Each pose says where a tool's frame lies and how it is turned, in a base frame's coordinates. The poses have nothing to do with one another.
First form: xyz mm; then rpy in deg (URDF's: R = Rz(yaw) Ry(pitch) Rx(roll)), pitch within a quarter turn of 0, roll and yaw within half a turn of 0.
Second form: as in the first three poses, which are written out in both.
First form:
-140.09 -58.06 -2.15 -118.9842 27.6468 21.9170
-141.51 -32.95 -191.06 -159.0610 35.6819 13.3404
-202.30 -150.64 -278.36 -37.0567 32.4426 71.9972
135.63 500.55 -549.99 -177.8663 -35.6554 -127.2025
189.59 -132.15 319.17 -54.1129 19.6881 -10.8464
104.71 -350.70 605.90 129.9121 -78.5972 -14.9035
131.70 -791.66 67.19 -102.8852 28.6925 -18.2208
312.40 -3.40 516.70 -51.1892 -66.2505 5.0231
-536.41 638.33 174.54 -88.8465 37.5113 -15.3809
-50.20 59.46 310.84 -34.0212 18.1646 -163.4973
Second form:
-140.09 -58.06 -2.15 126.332 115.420 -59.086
-141.51 -32.95 -191.06 160.075 139.343 -26.458
-202.30 -150.64 -278.36 126.606 47.663 -43.471
135.63 500.55 -549.99 -123.545 144.289 -177.029
189.59 -132.15 319.17 65.454 56.501 -66.171
104.71 -350.70 605.90 -65.553 97.288 171.206
131.70 -791.66 67.19 78.047 101.281 -60.688
312.40 -3.40 516.70 131.384 75.379 -161.075
-536.41 638.33 174.54 73.917 89.085 -52.483
-50.20 59.46 310.84 -98.286 38.045 -59.612

